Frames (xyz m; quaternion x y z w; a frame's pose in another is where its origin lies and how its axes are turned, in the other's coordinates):
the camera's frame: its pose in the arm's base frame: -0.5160 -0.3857 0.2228 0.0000 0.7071 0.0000 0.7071
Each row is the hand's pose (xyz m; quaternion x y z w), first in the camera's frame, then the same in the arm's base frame.
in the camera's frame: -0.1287 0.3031 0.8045 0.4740 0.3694 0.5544 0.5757
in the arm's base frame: 0.2885 -0.0826 0.3515 0.7272 0.6683 0.0569 0.1459
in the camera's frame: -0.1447 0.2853 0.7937 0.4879 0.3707 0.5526 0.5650
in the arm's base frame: 0.2777 -0.1004 0.3675 0.7357 0.6616 0.0457 0.1374
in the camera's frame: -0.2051 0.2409 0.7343 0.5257 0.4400 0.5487 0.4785
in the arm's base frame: 0.2183 -0.1448 0.4279 0.7597 0.6495 0.0163 0.0272
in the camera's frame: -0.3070 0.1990 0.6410 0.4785 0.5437 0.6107 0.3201
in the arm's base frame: 0.1250 -0.1867 0.5298 -0.7702 -0.6108 -0.0935 0.1581
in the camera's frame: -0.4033 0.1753 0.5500 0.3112 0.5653 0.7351 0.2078
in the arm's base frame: 0.0340 -0.2104 0.6261 -0.7399 -0.5467 -0.2997 0.2528
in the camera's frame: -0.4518 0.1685 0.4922 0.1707 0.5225 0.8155 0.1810
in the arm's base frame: -0.0238 -0.2172 0.6746 -0.6974 -0.4975 -0.4560 0.2415
